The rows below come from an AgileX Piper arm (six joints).
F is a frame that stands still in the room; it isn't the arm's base.
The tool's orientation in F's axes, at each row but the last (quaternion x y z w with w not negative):
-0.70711 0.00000 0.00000 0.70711
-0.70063 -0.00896 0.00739 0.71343
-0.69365 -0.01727 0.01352 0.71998
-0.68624 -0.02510 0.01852 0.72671
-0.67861 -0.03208 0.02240 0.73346
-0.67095 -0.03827 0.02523 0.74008
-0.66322 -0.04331 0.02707 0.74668
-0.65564 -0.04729 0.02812 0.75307
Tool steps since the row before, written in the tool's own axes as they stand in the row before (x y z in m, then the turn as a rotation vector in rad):
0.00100 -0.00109 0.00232 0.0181 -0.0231 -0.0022
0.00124 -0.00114 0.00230 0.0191 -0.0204 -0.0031
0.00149 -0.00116 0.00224 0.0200 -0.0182 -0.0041
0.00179 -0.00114 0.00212 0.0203 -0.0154 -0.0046
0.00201 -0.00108 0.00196 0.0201 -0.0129 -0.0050
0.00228 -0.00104 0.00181 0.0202 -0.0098 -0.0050
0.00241 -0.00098 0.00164 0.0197 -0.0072 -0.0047
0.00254 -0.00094 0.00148 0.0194 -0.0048 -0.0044
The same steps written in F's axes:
0.00100 0.00232 0.00109 0.0181 -0.0022 0.0231
0.00118 0.00231 0.00118 0.0191 -0.0030 0.0204
0.00139 0.00226 0.00125 0.0201 -0.0039 0.0182
0.00165 0.00216 0.00128 0.0204 -0.0042 0.0153
0.00184 0.00202 0.00126 0.0203 -0.0044 0.0128
0.00209 0.00189 0.00126 0.0204 -0.0041 0.0097
0.00222 0.00174 0.00123 0.0199 -0.0036 0.0072
0.00235 0.00159 0.00122 0.0197 -0.0030 0.0048

